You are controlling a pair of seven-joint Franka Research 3 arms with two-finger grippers.
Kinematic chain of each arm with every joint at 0, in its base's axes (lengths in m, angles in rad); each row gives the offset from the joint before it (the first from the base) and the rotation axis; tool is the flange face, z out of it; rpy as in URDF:
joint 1: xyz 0 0 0.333 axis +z
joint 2: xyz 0 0 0 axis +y
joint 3: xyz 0 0 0.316 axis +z
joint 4: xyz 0.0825 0 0 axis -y
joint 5: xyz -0.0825 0 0.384 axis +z
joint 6: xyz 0 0 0 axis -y
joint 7: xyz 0.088 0 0 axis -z
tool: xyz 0 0 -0.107 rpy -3.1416 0 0
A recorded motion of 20 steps. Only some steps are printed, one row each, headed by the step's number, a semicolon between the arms.
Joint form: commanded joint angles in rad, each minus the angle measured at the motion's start. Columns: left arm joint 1, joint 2, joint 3, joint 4, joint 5, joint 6, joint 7; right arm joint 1, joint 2, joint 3, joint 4, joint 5, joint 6, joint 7.
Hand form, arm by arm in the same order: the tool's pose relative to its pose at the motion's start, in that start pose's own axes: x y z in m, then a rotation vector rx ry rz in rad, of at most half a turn. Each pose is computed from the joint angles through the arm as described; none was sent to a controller.
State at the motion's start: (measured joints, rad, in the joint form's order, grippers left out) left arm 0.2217 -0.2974 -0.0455 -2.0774 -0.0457 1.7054 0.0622; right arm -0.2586 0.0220 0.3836 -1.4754 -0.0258 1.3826 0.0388
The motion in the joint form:
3: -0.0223 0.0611 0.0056 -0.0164 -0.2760 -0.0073 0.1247; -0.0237 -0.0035 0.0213 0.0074 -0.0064 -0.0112 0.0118
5: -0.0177 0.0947 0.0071 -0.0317 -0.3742 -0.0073 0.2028; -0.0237 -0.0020 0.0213 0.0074 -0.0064 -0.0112 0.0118
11: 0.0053 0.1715 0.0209 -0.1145 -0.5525 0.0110 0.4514; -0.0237 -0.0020 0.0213 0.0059 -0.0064 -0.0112 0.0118
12: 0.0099 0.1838 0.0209 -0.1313 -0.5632 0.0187 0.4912; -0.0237 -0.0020 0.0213 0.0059 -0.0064 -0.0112 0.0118
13: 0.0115 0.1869 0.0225 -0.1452 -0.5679 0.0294 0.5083; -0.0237 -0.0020 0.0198 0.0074 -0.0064 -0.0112 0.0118
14: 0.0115 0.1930 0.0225 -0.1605 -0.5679 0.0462 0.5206; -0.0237 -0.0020 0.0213 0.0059 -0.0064 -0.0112 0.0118
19: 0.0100 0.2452 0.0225 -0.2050 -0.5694 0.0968 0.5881; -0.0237 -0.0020 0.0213 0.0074 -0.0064 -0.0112 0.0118
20: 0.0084 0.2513 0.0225 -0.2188 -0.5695 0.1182 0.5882; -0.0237 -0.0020 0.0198 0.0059 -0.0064 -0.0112 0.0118
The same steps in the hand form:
3: 0.0138 0.0311 0.0323 -0.2823 -0.0521 0.0915; -0.0027 0.0020 -0.0040 -0.0069 -0.0001 0.0158
5: 0.0201 0.0357 0.0518 -0.3876 -0.0716 0.1346; -0.0022 0.0022 -0.0033 -0.0064 -0.0016 0.0157
11: 0.0255 0.0290 0.1161 -0.5971 -0.0926 0.2492; -0.0022 0.0021 -0.0027 -0.0065 -0.0030 0.0157
12: 0.0249 0.0268 0.1284 -0.6132 -0.0959 0.2686; -0.0022 0.0021 -0.0027 -0.0065 -0.0030 0.0157
13: 0.0238 0.0248 0.1353 -0.6183 -0.0943 0.2723; -0.0022 0.0030 -0.0033 -0.0062 -0.0016 0.0172
14: 0.0230 0.0236 0.1442 -0.6168 -0.0957 0.2731; -0.0022 0.0021 -0.0027 -0.0065 -0.0030 0.0157
19: 0.0224 0.0200 0.1855 -0.6230 -0.1212 0.2958; -0.0022 0.0022 -0.0033 -0.0064 -0.0016 0.0157
20: 0.0215 0.0192 0.1935 -0.6173 -0.1220 0.2861; -0.0021 0.0029 -0.0026 -0.0063 -0.0031 0.0172

